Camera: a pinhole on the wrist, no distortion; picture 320 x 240 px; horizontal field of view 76.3 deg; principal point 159.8 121.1 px. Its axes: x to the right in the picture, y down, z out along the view. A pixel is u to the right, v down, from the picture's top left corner.
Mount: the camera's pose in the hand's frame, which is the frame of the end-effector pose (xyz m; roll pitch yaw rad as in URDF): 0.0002 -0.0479 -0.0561 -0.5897 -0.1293 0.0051
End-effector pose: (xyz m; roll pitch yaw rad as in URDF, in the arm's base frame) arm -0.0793 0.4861 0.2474 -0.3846 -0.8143 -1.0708
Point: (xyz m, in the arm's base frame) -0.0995 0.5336 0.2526
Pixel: 123 74
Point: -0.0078 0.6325 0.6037
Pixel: 308 23
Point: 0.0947 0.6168 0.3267
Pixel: 205 170
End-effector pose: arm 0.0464 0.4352 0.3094 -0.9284 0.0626 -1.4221
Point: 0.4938 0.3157 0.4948
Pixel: 260 58
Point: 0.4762 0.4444 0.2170
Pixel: 204 174
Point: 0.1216 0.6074 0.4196
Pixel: 15 21
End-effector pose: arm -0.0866 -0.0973 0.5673 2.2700 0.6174 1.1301
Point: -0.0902 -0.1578 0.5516
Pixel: 114 51
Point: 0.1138 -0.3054 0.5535
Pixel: 140 101
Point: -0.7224 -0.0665 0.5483
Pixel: behind the camera
